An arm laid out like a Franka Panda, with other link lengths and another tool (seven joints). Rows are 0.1 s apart.
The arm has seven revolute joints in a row. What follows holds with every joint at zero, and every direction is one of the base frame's.
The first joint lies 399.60 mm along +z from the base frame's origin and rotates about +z.
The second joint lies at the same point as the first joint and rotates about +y.
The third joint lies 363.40 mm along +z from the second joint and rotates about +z.
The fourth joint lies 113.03 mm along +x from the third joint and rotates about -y.
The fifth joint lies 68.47 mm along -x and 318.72 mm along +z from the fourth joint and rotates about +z.
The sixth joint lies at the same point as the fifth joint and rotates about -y.
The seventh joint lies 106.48 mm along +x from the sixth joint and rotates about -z.
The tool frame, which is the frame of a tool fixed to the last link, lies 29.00 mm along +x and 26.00 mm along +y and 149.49 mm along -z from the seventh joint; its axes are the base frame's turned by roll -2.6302, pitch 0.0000 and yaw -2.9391 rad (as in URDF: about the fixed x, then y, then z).
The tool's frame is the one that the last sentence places.
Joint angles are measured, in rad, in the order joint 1, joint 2, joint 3, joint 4, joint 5, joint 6, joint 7. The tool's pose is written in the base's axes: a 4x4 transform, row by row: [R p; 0 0 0 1], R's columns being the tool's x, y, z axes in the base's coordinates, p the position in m. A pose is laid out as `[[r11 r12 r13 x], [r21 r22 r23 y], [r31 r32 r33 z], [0 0 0 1]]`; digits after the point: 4 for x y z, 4 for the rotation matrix.
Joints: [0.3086, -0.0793, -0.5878, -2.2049, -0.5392, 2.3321, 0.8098]
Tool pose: [[-0.8265 0.5458 -0.1380 0.5418], [0.4576 0.5086 -0.7293 -0.1679], [-0.3279 -0.6659 -0.6701 0.5390], [0 0 0 1]]
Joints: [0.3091, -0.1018, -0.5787, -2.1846, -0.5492, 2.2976, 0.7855]
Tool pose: [[-0.8370 0.5332 -0.1231 0.5402], [0.4352 0.5124 -0.7403 -0.1669], [-0.3317 -0.6732 -0.6609 0.5539], [0 0 0 1]]
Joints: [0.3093, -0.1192, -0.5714, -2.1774, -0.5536, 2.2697, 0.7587]
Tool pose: [[-0.8508 0.5127 -0.1152 0.5367], [0.4146 0.5201 -0.7467 -0.1652], [-0.3229 -0.6831 -0.6550 0.5611], [0 0 0 1]]
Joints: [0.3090, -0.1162, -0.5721, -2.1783, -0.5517, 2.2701, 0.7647]
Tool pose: [[-0.8480 0.5160 -0.1210 0.5369], [0.4213 0.5177 -0.7446 -0.1657], [-0.3216 -0.6824 -0.6564 0.5594], [0 0 0 1]]
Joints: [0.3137, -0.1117, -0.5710, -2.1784, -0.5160, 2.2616, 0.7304]
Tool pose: [[-0.8605 0.4948 -0.1212 0.5374], [0.4147 0.5423 -0.7307 -0.1610], [-0.2958 -0.6791 -0.6718 0.5552], [0 0 0 1]]
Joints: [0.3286, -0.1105, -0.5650, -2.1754, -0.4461, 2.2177, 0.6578]
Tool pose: [[-0.8898 0.4378 -0.1289 0.5355], [0.3938 0.5936 -0.7018 -0.1479], [-0.2308 -0.6752 -0.7006 0.5480], [0 0 0 1]]
